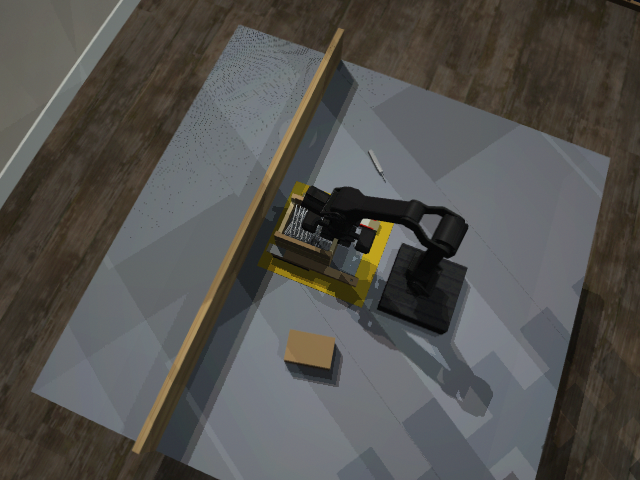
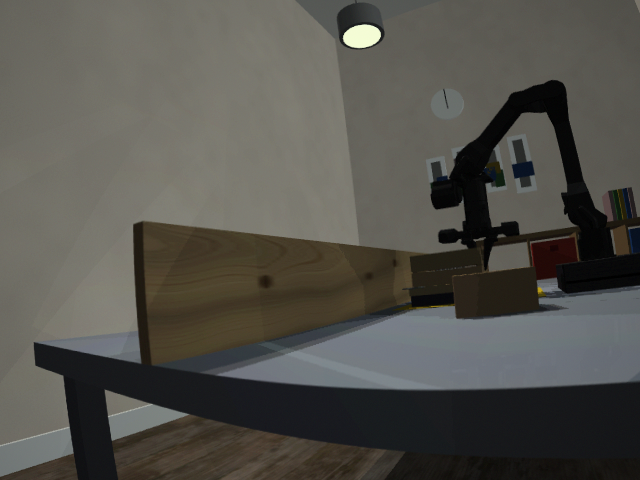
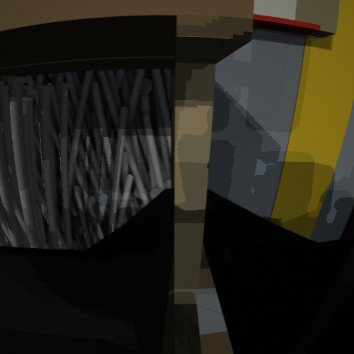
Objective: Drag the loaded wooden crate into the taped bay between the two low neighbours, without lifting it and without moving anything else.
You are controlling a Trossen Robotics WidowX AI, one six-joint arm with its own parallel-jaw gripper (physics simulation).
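Places are measured from the arm's base along level axes (x back, y left, z down), in millimetres.
Pixels of known places: gripper, between the fingertips: (image 1: 335, 241) (image 2: 482, 270) (image 3: 185, 197); arm's base, origin of its link: (image 1: 420, 285) (image 2: 598, 258).
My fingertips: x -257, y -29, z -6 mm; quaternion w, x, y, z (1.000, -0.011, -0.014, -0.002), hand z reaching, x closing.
For each thing: its top centre in the pictures, then the offset to it from my fingertips. "*": a spot on its surface instead.
- wooden crate, centre of its top: (image 2: 449, 252) (image 1: 311, 224) dx -74, dy -2, dz -50 mm
- low wooden neighbour, a spot on its surface: (image 1: 341, 275) * dx +49, dy +80, dz +19 mm
- white neighbour with a red edge, centre of its top: (image 1: 340, 211) dx -24, dy -106, dz +47 mm
- tan box, centre of its top: (image 2: 490, 271) (image 1: 309, 348) dx +43, dy +297, dz +2 mm
- thin white tool, centre of its top: (image 1: 377, 164) dx +27, dy -293, dz +50 mm
The wooden crate (image 1: 302, 243) (image 2: 445, 260) (image 3: 192, 130), filled with grey nails, stands inside the yellow taped bay (image 1: 382, 242) (image 3: 320, 110), toward the long upright plank. Grey table surface shows between its right end wall and the tape's right strip. My gripper (image 1: 334, 242) (image 2: 486, 260) (image 3: 185, 197) points down and is shut on the crate's right end wall, one finger inside and one outside. A low wooden neighbour (image 1: 341, 275) lies along the crate's near side. A white neighbour with a red edge (image 1: 369, 223) (image 3: 275, 9) is partly hidden by the arm. The crate's underside is hidden.
The long upright plank (image 1: 227, 273) (image 2: 268, 294) runs just beyond the crate's left end. A tan box (image 1: 310, 349) (image 2: 496, 291) stands outside the bay. A thin white tool (image 1: 375, 162) lies on the far side. The arm's dark base (image 1: 423, 304) is to the right.
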